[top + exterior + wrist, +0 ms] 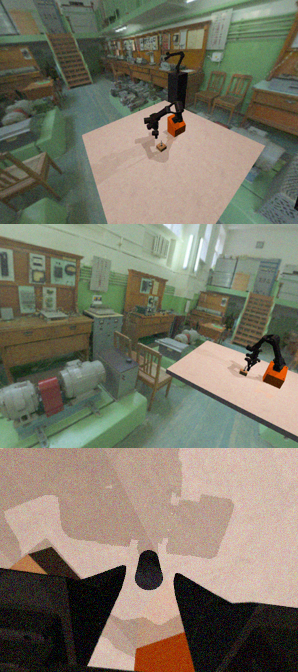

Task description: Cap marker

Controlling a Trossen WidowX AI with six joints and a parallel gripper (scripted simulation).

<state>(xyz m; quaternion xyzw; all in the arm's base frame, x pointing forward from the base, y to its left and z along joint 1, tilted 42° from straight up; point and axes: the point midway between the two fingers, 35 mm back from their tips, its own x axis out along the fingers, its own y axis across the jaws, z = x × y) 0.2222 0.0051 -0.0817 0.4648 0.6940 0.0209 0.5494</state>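
My gripper tip is 20 mm above the dark marker cap.
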